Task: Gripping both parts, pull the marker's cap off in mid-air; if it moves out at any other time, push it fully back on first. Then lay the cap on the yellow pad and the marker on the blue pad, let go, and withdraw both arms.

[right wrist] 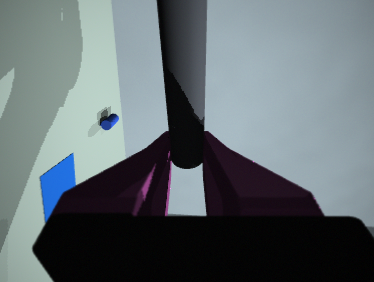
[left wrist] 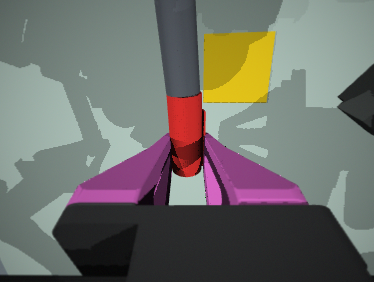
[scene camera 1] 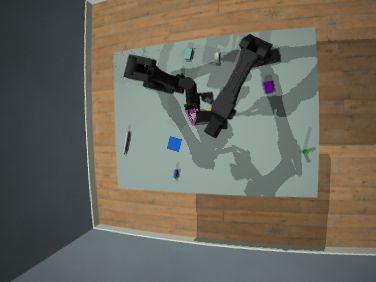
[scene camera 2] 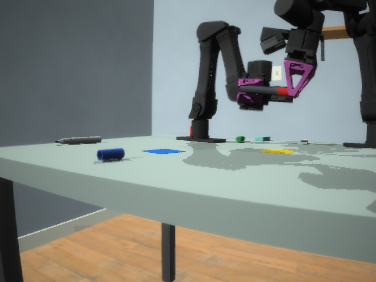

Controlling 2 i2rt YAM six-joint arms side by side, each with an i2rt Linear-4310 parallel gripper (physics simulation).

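Places are measured from the left arm's base along level axes (x left, y ahead, z down), in centimetres.
Pixels of known places: left gripper, between the fingertips: (left wrist: 187, 141) (scene camera 2: 292, 97); right gripper, between the fingertips: (right wrist: 187, 140) (scene camera 1: 193, 124) (scene camera 2: 242, 88); right arm's base, origin of its link: (scene camera 1: 158, 84) (scene camera 2: 199, 140).
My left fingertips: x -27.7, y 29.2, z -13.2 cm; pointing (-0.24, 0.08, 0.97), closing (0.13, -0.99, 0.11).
Observation:
Ahead of a thing's pixels: the offset from my left fingertips to its middle.
The marker, a dark grey barrel @(dx -5.5, dy -0.5, dz -1.5 cm) (scene camera 2: 265, 90) (left wrist: 179, 50) (right wrist: 185, 45), is held level in mid-air with its red cap @(dx -0.9, dy -0.2, dz -1.0 cm) (scene camera 2: 283, 91) (left wrist: 185, 117) on its end; no gap shows between them. My right gripper (scene camera 1: 192, 117) (right wrist: 187, 140) is shut on the barrel near its far end. My left gripper (scene camera 2: 294, 94) (left wrist: 187, 141) has its fingers pressed on both sides of the cap's outer part; in scene camera 1 the arm hides it. The yellow pad @(dx -3.2, dy -4.7, dz +13.1 cm) (scene camera 2: 277, 151) (left wrist: 240, 75) lies on the table below. The blue pad @(dx -28.8, dy +7.6, dz +13.1 cm) (scene camera 1: 174, 144) (scene camera 2: 163, 151) (right wrist: 59, 182) lies to its left in the scene views.
A blue cylinder @(dx -31.0, dy +25.2, dz +12.1 cm) (scene camera 1: 176, 173) (scene camera 2: 111, 154) (right wrist: 109, 121) lies near the blue pad. A grey pen-like object @(dx -60.7, dy +1.8, dz +12.2 cm) (scene camera 1: 127, 143) (scene camera 2: 80, 140) lies at the left. A teal block @(dx -10.5, dy -42.4, dz +12.4 cm) (scene camera 1: 189, 54), a pale block @(dx +5.0, dy -35.4, dz +12.6 cm) (scene camera 1: 217, 58), a purple block @(dx +28.6, dy -13.3, dz +12.4 cm) (scene camera 1: 269, 87) and a green object @(dx +41.2, dy +23.2, dz +10.8 cm) (scene camera 1: 305, 151) stand apart.

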